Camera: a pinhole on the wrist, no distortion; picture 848 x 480 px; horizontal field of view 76.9 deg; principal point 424.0 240.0 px. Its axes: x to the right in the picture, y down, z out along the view. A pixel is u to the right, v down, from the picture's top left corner.
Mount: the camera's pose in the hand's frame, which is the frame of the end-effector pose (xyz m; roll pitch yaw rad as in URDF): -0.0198 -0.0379 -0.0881 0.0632 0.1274 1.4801
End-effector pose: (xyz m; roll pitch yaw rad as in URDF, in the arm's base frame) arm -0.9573 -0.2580 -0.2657 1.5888 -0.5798 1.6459
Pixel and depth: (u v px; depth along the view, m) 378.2 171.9 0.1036
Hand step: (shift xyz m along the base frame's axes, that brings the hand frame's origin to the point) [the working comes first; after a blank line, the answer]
In the camera's frame: -0.0089 -0.0132 0.1036

0.0126 0.0208 -0.0298
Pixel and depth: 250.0 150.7 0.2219
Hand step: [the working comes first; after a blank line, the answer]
In the camera's frame: -0.0723 -0.0371 0.2219

0.1311 0.0813 -0.0594
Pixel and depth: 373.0 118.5 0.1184
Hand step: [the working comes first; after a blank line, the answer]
In the camera's frame: -0.0113 -0.0269 0.1184

0.0256 0.0352 -0.0237
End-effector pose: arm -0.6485 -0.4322 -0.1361 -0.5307 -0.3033 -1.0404
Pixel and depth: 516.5 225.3 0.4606
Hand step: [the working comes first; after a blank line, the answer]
In the camera's frame: 0.0798 -0.0127 0.4606

0.2039 0.1716 0.2580
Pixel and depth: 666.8 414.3 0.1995
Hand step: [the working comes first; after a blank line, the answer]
In the camera's frame: 0.0907 0.0651 0.1995

0.0689 0.1245 0.0259
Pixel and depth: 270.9 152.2 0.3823
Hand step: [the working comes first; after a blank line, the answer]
In the camera's frame: -0.1096 -0.0629 0.3823

0.0344 0.0607 0.3168
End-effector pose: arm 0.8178 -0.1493 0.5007 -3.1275 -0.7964 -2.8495
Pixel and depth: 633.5 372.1 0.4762
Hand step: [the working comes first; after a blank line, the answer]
In the camera's frame: 0.1868 0.1178 0.4762

-0.2572 0.1424 -0.3192
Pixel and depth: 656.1 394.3 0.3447
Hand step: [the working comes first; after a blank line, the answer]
In the camera's frame: 0.1498 0.0996 0.3447

-0.1583 0.1175 -0.2265
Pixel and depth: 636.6 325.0 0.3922
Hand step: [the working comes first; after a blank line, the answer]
In the camera's frame: 0.1561 0.0624 0.3922

-0.2181 0.1075 -0.2280
